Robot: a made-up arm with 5 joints. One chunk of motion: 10 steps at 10 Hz.
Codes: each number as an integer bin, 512 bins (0 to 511) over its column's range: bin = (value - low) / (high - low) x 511, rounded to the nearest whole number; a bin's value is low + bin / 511 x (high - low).
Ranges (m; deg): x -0.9..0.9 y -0.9..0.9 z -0.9..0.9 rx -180..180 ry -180..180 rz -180..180
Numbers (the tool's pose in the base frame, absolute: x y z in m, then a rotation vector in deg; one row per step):
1: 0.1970 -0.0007 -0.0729 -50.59 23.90 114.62
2: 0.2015 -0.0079 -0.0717 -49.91 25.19 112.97
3: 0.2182 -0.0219 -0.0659 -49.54 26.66 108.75
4: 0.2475 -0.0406 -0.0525 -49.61 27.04 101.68
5: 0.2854 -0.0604 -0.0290 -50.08 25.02 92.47
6: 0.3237 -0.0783 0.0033 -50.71 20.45 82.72
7: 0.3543 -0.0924 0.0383 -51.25 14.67 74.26
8: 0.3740 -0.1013 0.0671 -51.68 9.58 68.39
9: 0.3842 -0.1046 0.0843 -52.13 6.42 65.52
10: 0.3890 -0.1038 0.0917 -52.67 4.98 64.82
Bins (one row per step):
1: 311 255 235 184 289 418
2: 313 253 235 185 291 416
3: 317 249 237 185 293 410
4: 326 244 241 185 294 400
5: 337 238 247 184 291 387
6: 347 233 256 184 285 373
7: 356 229 266 183 276 361
8: 362 227 275 182 269 353
9: 365 226 279 182 265 349
10: 366 226 282 181 263 348

